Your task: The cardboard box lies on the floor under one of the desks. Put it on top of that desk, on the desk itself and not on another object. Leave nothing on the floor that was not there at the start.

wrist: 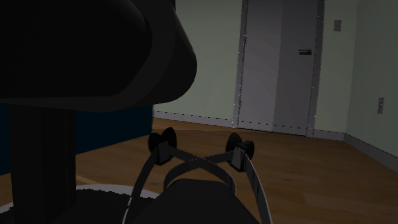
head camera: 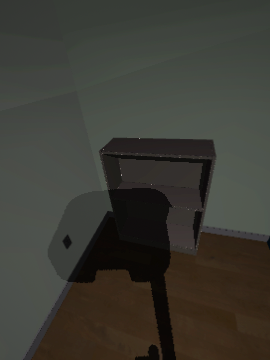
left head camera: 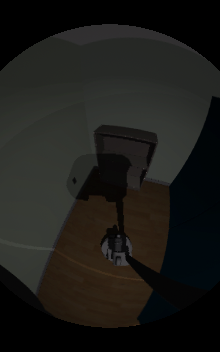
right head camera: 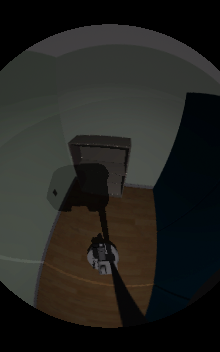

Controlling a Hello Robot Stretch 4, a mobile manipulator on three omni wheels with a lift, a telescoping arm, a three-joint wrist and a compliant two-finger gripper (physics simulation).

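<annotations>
Brownish bookcase (left head camera: 139,142) and (head camera: 182,163): same spot.
</annotations>
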